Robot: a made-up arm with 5 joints.
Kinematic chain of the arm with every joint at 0, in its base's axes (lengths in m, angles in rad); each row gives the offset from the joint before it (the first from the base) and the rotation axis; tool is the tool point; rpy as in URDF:
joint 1: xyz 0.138 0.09 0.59 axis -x
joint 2: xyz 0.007 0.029 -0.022 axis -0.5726 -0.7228 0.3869
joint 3: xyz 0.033 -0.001 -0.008 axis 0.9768 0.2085 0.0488
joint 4: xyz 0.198 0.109 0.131 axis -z
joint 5: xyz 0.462 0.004 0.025 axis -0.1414 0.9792 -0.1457
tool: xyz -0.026 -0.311 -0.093 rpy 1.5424 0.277 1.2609
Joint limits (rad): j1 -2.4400..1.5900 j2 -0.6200..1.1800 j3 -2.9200..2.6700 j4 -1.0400..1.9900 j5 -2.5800..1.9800
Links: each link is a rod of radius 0.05 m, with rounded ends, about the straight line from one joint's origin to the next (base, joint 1, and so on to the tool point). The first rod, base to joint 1, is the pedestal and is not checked.
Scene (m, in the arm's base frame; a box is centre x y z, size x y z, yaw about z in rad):
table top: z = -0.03
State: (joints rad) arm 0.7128 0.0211 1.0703 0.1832 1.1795
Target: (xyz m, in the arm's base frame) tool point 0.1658 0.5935 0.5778
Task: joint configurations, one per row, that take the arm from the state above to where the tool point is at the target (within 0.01 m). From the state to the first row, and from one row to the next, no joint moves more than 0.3 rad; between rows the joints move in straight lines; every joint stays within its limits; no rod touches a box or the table.
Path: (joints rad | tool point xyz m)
1: 0.8919 0.3108 0.7873 0.3056 1.2158 | 0.6836 -0.0204 0.7853
2: 1.0711 0.6006 0.5044 0.4280 1.2521 | 0.5921 0.2565 0.8688
3: 1.2502 0.8903 0.2214 0.5503 1.2884 | 0.4090 0.5035 0.7791
4: 1.4294 1.1800 -0.0616 0.6727 1.3247 | 0.1658 0.5935 0.5778

